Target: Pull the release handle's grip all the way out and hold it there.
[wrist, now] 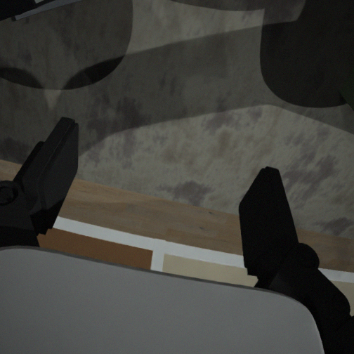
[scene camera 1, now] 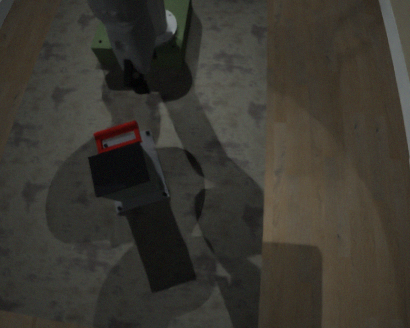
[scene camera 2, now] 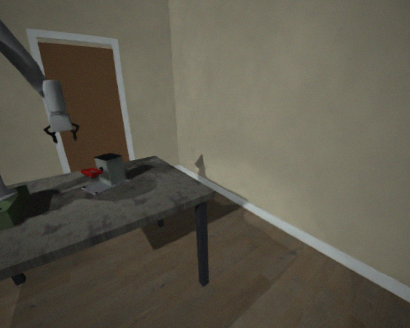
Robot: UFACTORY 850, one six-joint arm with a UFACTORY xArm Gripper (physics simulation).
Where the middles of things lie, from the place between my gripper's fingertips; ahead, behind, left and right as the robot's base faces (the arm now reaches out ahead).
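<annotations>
Base plate (scene camera 1: 148, 145): 16 cm ahead of my hand, 8 cm to the right of it, 28 cm below it.
</annotations>
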